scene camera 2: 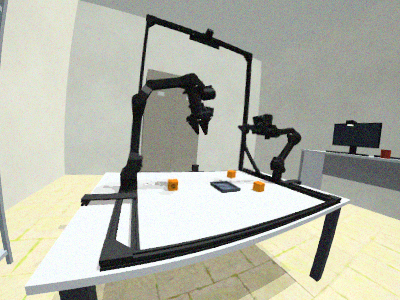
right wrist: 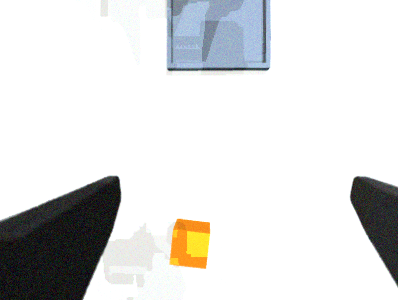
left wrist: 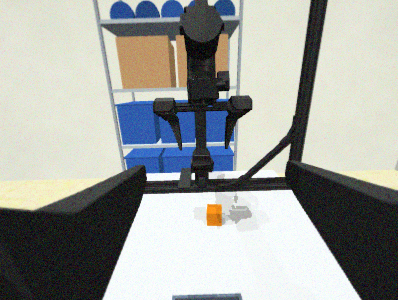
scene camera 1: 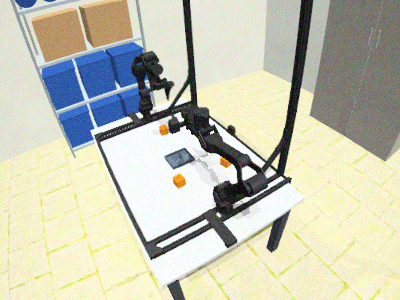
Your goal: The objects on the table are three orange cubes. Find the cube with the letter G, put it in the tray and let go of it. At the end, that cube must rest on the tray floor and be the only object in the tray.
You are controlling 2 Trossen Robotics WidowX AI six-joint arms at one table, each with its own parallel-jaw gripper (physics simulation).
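Frame: origin at the left arm's base, x back, y down, z right, level; millimetres.
Seen in the pictures: left gripper, between the fingertips: (scene camera 2: 242, 126) (left wrist: 215, 169) (scene camera 1: 180, 111); right gripper, between the fingertips: (scene camera 2: 201, 134) (right wrist: 235, 187) (left wrist: 203, 149) (scene camera 1: 160, 103); left arm's base, origin of its link: (scene camera 2: 276, 179) (scene camera 1: 225, 209); right arm's base, origin of its link: (scene camera 2: 128, 189) (left wrist: 201, 183) (scene camera 1: 147, 118).
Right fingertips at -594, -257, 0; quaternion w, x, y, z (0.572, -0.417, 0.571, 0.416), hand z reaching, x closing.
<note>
Pixels of each thing's top centre, then the offset from my right fingertips to it, as dx, dy, dz.
- orange cube, centre of its top: (right wrist: 189, 249) (left wrist: 214, 208) (scene camera 2: 173, 180) (scene camera 1: 163, 127) -118, +231, +33
- second cube, centre of its top: (scene camera 1: 178, 177) (scene camera 2: 259, 182) +328, +231, -89
- dark tray, centre of its top: (right wrist: 218, 23) (scene camera 1: 179, 156) (scene camera 2: 225, 184) +162, +258, -3
One orange cube (scene camera 1: 164, 130) (scene camera 2: 172, 185) (left wrist: 214, 215) (right wrist: 190, 244) stands between the tray and the right arm's base; a blurred dark letter, rounded like a G, shows on its side in scene camera 2. A second cube (scene camera 1: 179, 181) (scene camera 2: 258, 186) and a third (scene camera 1: 225, 161) (scene camera 2: 231, 174) stand apart; their letters are unreadable. The dark tray (scene camera 1: 180, 159) (scene camera 2: 225, 186) (left wrist: 206, 297) (right wrist: 220, 65) lies empty between the cubes. My right gripper (scene camera 1: 169, 94) (scene camera 2: 200, 131) (left wrist: 203, 149) (right wrist: 235, 187) is open, pointing down high above the first cube. My left gripper (scene camera 2: 242, 128) is open, level and raised.
A black frame (scene camera 1: 125, 207) (scene camera 2: 220, 254) runs around the table's edge, with upright posts (scene camera 1: 295, 90) (scene camera 2: 248, 110). The left arm (scene camera 1: 222, 147) reaches across the table above the third cube in scene camera 1. A shelf rack (scene camera 1: 39, 65) stands behind the right arm.
</note>
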